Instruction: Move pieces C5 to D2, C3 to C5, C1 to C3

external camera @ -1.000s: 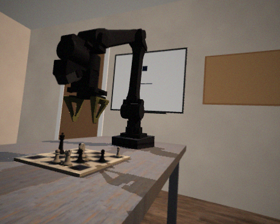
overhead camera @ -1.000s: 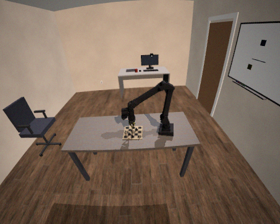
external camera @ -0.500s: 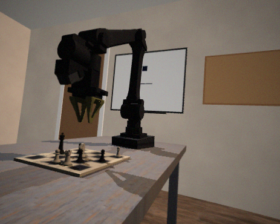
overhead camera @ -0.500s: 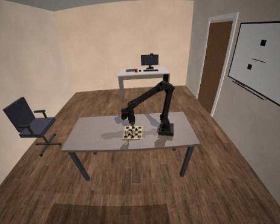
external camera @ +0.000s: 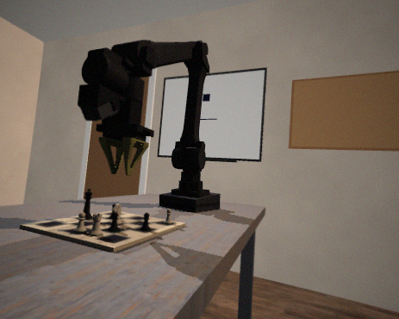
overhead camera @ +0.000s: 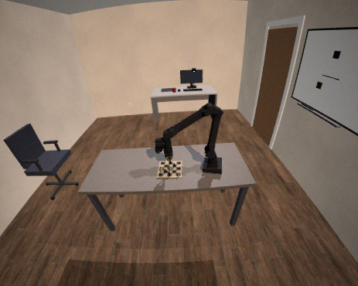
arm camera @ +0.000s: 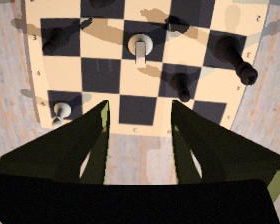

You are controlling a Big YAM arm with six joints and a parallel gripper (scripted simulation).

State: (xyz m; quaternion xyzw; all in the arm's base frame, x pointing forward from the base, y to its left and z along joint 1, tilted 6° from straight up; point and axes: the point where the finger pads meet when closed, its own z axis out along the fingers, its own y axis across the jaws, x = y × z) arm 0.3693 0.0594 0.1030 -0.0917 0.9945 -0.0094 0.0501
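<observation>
The chessboard lies 11 cm below my hand. From my hand the other things lie so: white rook (8 cm ahead, 4 cm to the left, 9 cm below); tall black piece (1 cm ahead, 8 cm to the right, 8 cm below).
</observation>
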